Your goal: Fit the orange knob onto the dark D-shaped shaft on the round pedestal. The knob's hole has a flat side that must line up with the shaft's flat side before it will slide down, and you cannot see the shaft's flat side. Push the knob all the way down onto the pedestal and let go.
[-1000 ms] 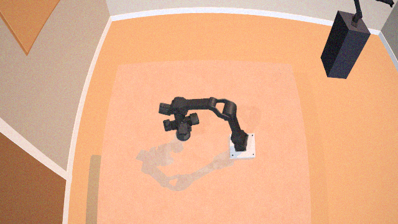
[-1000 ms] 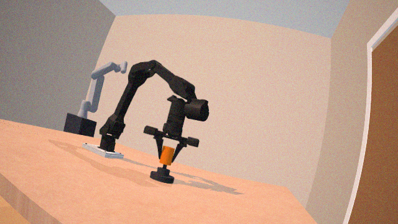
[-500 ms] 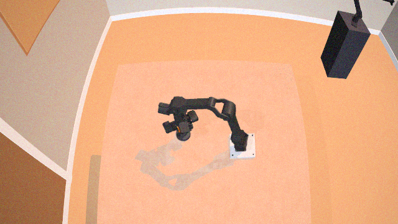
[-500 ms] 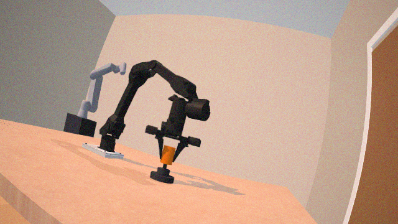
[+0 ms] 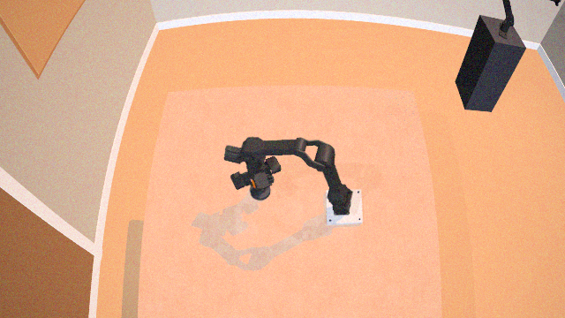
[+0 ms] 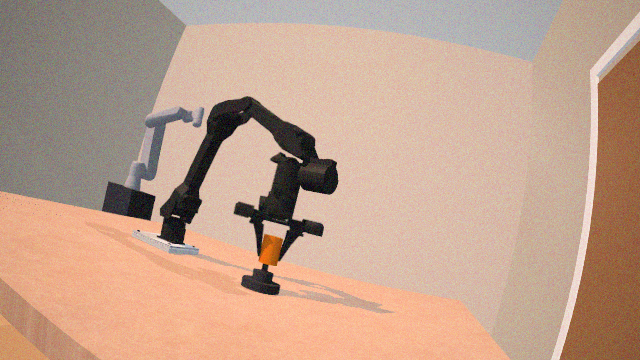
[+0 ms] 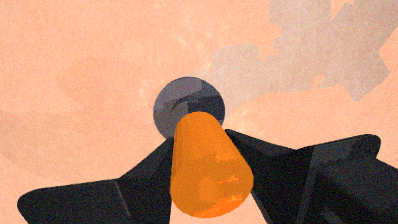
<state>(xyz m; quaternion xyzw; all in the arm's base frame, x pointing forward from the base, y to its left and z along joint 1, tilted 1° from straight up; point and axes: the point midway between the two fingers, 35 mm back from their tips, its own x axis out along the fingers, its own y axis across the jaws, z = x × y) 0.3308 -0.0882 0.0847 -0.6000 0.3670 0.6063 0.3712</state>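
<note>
The round dark pedestal lies 4 cm below my gripper tip. Also, from my gripper tip: orange knob 2 cm above.
</note>
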